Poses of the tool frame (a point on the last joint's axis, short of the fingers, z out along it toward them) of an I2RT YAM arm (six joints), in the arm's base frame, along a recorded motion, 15 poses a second.
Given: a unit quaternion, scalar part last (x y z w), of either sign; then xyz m.
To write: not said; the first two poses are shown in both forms.
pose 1, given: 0.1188 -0.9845 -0.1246 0.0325 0.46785 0.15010 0.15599
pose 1, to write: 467.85 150.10 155.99 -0.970 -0.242 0.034 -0.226 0.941 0.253
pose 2, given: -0.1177 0.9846 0.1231 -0.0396 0.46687 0.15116 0.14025
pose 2, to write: 466.87 151.16 140.25 -0.969 -0.242 0.049 -0.222 0.942 0.252
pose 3, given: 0.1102 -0.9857 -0.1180 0.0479 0.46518 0.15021 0.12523
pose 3, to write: 465.18 150.21 125.23 -0.971 -0.229 0.068 -0.206 0.948 0.243
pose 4, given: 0.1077 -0.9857 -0.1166 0.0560 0.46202 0.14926 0.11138
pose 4, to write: 462.02 149.26 111.38 -0.971 -0.225 0.085 -0.199 0.950 0.242
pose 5, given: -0.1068 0.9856 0.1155 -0.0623 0.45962 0.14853 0.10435
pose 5, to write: 459.62 148.53 104.35 -0.969 -0.225 0.098 -0.196 0.951 0.241
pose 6, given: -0.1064 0.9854 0.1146 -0.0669 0.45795 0.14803 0.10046
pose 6, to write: 457.95 148.03 100.46 -0.968 -0.225 0.107 -0.194 0.951 0.240
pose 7, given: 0.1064 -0.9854 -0.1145 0.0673 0.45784 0.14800 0.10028
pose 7, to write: 457.84 148.00 100.28 -0.968 -0.225 0.108 -0.194 0.951 0.240
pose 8, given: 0.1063 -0.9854 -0.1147 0.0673 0.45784 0.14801 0.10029
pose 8, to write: 457.84 148.01 100.29 -0.968 -0.225 0.108 -0.194 0.951 0.240
